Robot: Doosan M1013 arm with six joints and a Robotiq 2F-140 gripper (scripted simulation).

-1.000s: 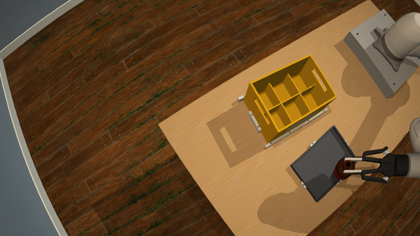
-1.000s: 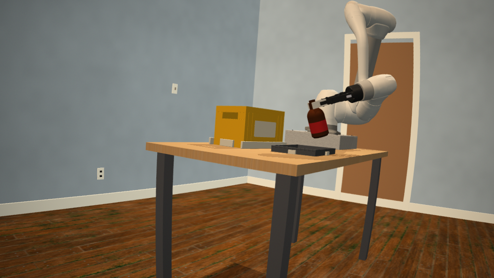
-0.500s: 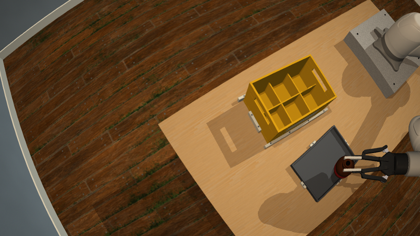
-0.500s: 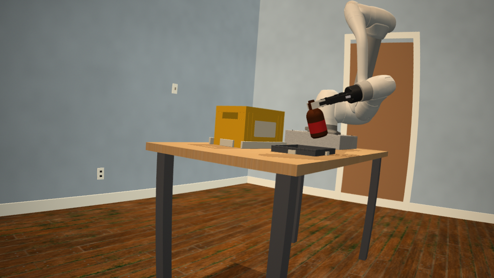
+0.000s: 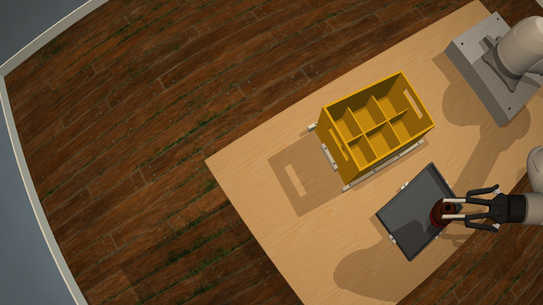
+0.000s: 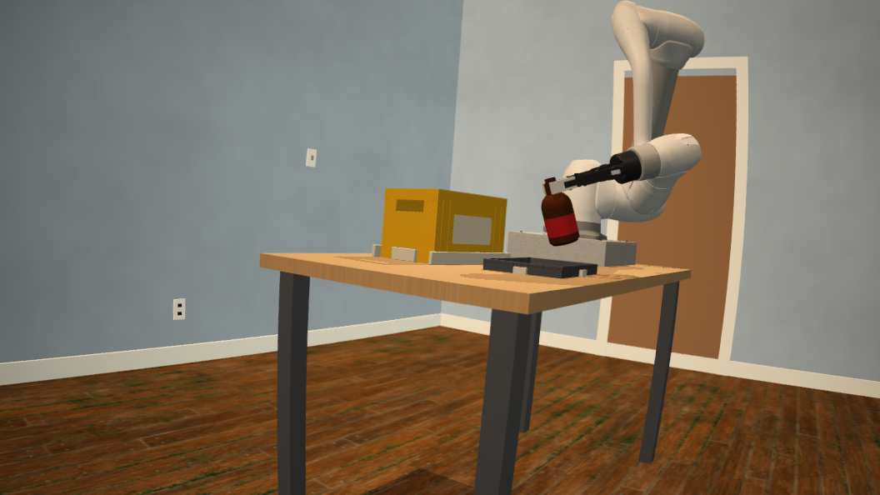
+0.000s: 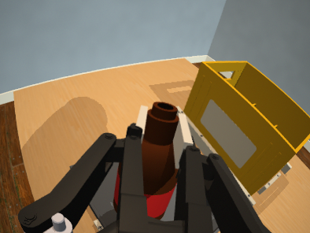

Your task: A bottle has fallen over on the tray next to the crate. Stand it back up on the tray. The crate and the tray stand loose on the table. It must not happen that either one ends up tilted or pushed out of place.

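The bottle lies 6 cm below my hand. Also, from my hand: yellow crate 4 cm behind, 31 cm to the right, 12 cm below; then dark grey tray 1 cm behind, 3 cm to the right, 19 cm below.
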